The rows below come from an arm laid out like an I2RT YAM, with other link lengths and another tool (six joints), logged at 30 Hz.
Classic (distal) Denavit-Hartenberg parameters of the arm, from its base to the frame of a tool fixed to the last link. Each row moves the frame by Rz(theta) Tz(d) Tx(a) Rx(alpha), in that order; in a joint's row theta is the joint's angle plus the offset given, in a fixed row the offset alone. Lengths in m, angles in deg.
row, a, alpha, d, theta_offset
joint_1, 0.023, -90, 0.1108, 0
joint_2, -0.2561, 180, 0, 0
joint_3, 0.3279, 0, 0, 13.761
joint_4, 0.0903, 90, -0.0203, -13.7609
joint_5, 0, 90, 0.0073, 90
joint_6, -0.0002, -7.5, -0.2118, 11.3
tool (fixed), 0, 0, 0.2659, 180
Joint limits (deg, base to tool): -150..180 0..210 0..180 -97..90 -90..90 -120..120
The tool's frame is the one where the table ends.
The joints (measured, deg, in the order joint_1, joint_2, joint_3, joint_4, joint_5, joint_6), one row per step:
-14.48, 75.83, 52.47, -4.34, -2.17, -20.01
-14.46, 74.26, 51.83, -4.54, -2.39, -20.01
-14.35, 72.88, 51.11, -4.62, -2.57, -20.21
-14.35, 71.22, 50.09, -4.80, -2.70, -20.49
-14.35, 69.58, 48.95, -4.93, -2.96, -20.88
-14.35, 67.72, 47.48, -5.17, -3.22, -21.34
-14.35, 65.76, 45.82, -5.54, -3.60, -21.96
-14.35, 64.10, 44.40, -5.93, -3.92, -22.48
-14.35, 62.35, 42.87, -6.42, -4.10, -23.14
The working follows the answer.
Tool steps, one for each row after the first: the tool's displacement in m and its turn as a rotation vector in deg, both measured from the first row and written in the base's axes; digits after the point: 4 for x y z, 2 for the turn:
-0.0044, 0.0015, 0.0048, -0.08, -0.73, 0.22
-0.0084, 0.0033, 0.0079, -0.32, -1.28, 0.58
-0.0140, 0.0047, 0.0101, -0.63, -1.69, 0.82
-0.0197, 0.0062, 0.0113, -0.95, -2.01, 1.23
-0.0267, 0.0079, 0.0108, -1.28, -2.10, 1.66
-0.0343, 0.0098, 0.0089, -1.64, -1.97, 2.28
-0.0409, 0.0115, 0.0069, -1.92, -1.78, 2.80
-0.0480, 0.0131, 0.0042, -2.35, -1.43, 3.26

Tool pose at each row, in the base's axes (x y z in m, rotation vector in deg; rounded; the steps above come from the unrounded poses):
0.3821, -0.0809, 0.2014, 95.72, 87.66, 37.97
0.3777, -0.0794, 0.2062, 95.09, 87.35, 38.55
0.3737, -0.0776, 0.2093, 94.37, 87.32, 38.93
0.3681, -0.0762, 0.2116, 93.75, 87.28, 39.10
0.3625, -0.0748, 0.2127, 93.06, 87.46, 39.26
0.3555, -0.0730, 0.2122, 92.47, 87.82, 39.27
0.3478, -0.0711, 0.2103, 91.86, 88.51, 39.19
0.3412, -0.0694, 0.2083, 91.41, 89.14, 39.07
0.3342, -0.0678, 0.2056, 90.97, 89.84, 38.69

